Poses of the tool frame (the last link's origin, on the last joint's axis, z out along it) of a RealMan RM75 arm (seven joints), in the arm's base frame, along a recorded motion.
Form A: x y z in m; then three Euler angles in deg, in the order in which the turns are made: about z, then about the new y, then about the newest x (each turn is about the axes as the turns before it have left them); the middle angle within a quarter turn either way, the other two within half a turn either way.
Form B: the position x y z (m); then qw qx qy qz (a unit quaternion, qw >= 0). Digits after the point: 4 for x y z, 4 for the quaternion.
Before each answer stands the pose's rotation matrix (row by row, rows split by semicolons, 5 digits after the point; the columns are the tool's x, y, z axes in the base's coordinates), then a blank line. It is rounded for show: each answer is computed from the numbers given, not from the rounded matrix.
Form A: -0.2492, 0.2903, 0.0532, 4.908, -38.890, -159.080
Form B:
0.77550 0.30327 0.55374; 0.06659 -0.91148 0.40593; 0.62783 -0.27792 -0.72704

-0.2492, 0.2903, 0.0532, 0.1851, -0.9239, -0.1001, -0.3197
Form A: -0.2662, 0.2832, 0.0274, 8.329, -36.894, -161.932
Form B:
0.79131 0.32194 0.51979; 0.11585 -0.91369 0.38955; 0.60034 -0.24804 -0.76031

-0.2662, 0.2832, 0.0274, 0.1713, -0.9308, -0.1176, -0.3009
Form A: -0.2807, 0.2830, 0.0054, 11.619, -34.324, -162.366
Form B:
0.80894 0.35926 0.46535; 0.16633 -0.89908 0.40496; 0.56387 -0.25018 -0.78706

-0.2807, 0.2830, 0.0054, 0.1752, -0.9348, -0.1406, -0.2753
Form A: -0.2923, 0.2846, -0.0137, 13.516, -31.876, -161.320
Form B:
0.82567 0.38586 0.41155; 0.19847 -0.88156 0.42833; 0.52808 -0.27198 -0.80446

-0.2923, 0.2846, -0.0137, 0.1869, -0.9370, -0.1559, -0.2507
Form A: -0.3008, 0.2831, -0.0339, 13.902, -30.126, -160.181
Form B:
0.83959 0.39122 0.37688; 0.20781 -0.87233 0.44256; 0.50190 -0.29325 -0.81369

-0.3008, 0.2831, -0.0339, 0.1959, -0.9388, -0.1595, -0.2340
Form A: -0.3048, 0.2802, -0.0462, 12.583, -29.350, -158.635
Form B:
0.85071 0.37716 0.36613; 0.18989 -0.87001 0.45500; 0.49014 -0.31755 -0.81174

-0.3048, 0.2802, -0.0462, 0.2055, -0.9397, -0.1509, -0.2278
